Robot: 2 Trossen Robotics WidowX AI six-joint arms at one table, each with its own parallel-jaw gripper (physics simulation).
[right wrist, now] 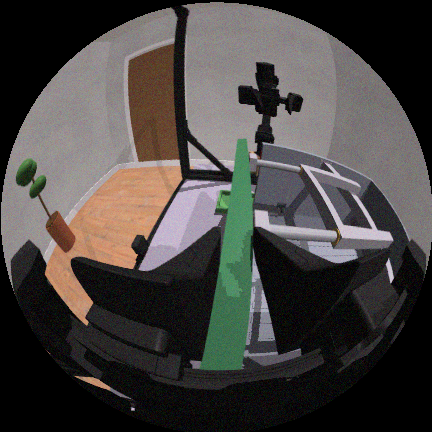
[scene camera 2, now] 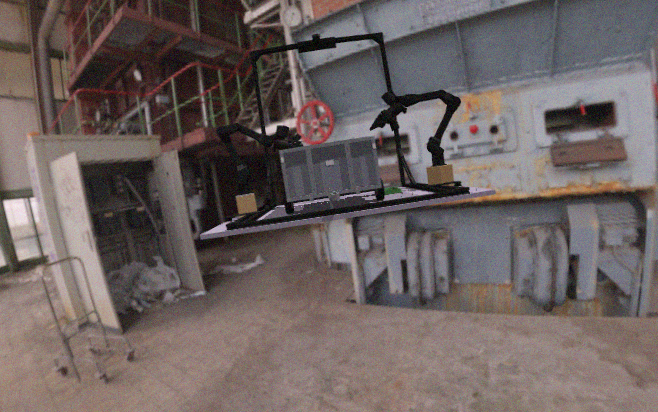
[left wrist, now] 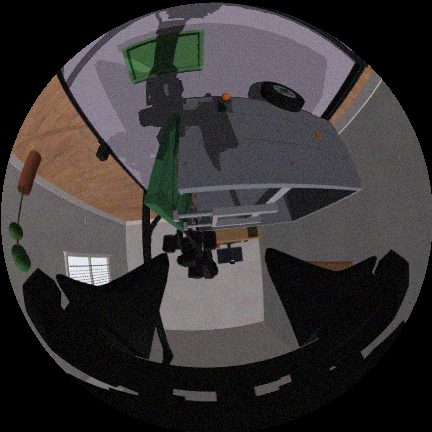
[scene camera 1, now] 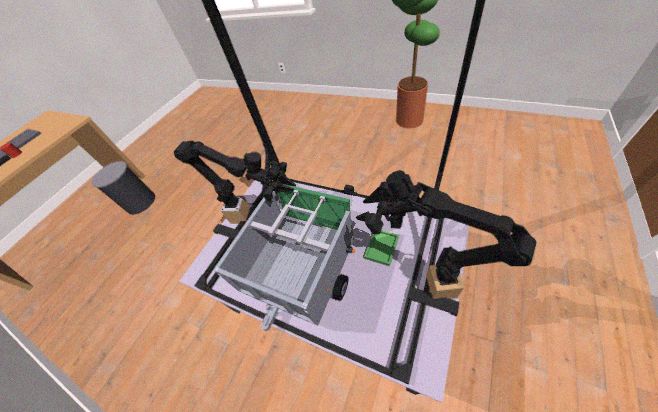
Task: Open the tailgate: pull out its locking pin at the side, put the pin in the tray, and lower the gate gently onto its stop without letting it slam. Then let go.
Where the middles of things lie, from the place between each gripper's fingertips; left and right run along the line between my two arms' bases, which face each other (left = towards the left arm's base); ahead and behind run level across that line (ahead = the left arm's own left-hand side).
Right now my left hand is 18 cm short of the grey truck bed (scene camera 1: pixel 293 266), 24 cm to the left of it and 22 cm above it.
Now: the grey truck bed 240 mm ahead of my right hand, 140 mm below it and 90 mm to the left of it.
